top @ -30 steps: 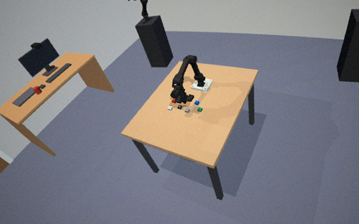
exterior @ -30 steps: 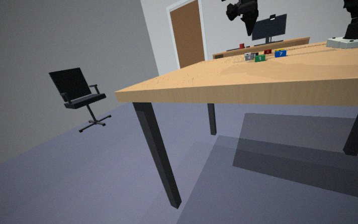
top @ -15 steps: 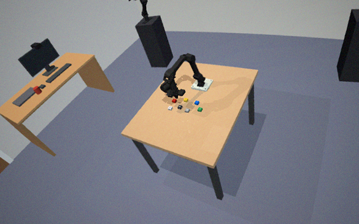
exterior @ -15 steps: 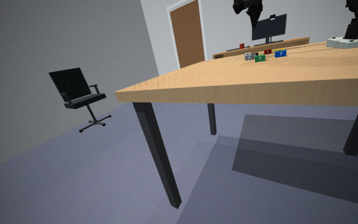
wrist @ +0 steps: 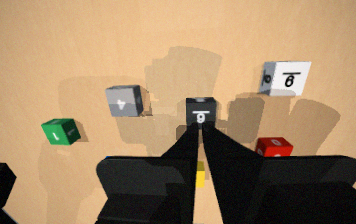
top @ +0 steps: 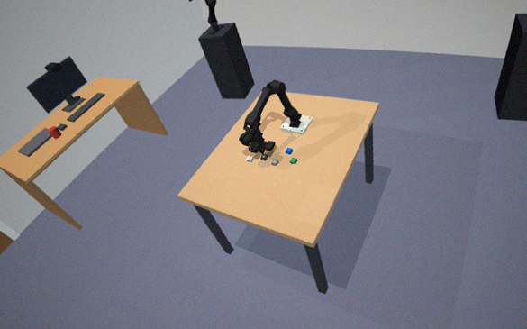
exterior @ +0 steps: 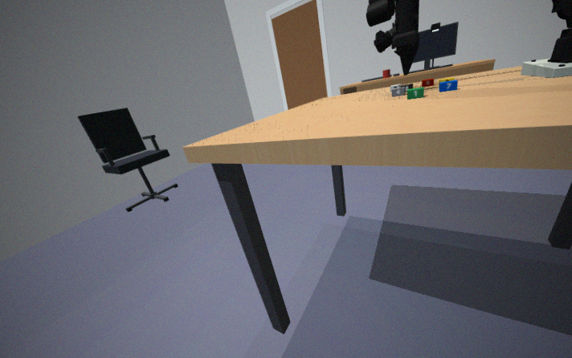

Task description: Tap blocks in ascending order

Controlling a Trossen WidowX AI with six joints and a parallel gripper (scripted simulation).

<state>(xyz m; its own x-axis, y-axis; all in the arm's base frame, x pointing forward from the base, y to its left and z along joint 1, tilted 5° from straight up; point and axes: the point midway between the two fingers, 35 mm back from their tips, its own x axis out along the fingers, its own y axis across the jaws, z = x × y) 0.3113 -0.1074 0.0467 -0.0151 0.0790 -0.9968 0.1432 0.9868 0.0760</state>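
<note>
Right now the black block is 4 cm below my gripper tip. Also, from my gripper tip: grey block (3 cm ahead, 8 cm to the left, 4 cm below); white block (2 cm ahead, 9 cm to the right, 4 cm below); yellow block (10 cm behind, 2 cm to the left, 4 cm below).
</note>
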